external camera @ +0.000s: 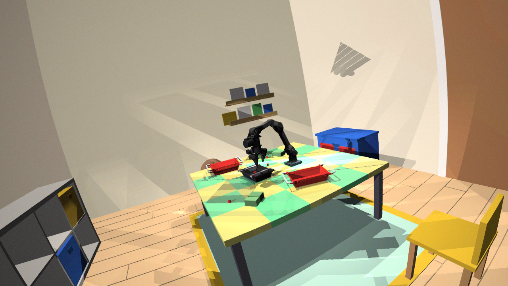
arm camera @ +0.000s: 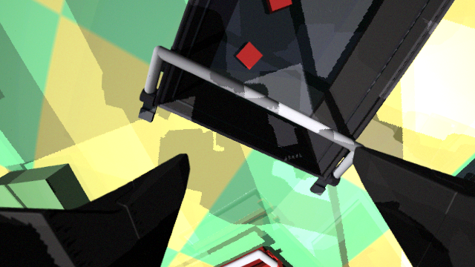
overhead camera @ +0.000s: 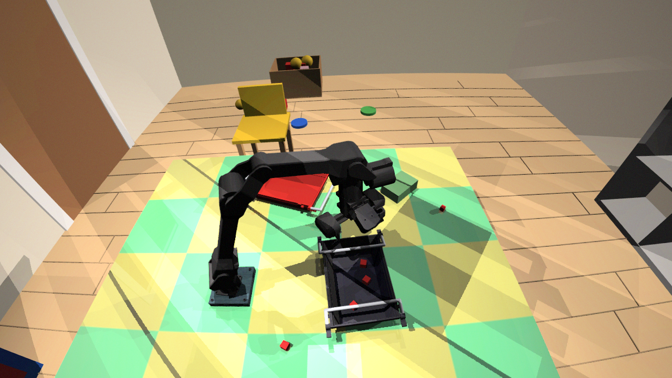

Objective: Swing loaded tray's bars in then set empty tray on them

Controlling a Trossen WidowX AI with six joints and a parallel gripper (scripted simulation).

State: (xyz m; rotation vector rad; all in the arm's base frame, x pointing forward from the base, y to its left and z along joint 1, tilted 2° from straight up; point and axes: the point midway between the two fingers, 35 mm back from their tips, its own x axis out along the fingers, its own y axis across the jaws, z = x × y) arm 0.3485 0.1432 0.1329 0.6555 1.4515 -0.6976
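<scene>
Now: the red tray 27 cm to the left of my gripper tip, 25 cm behind it and 9 cm below it.
</scene>
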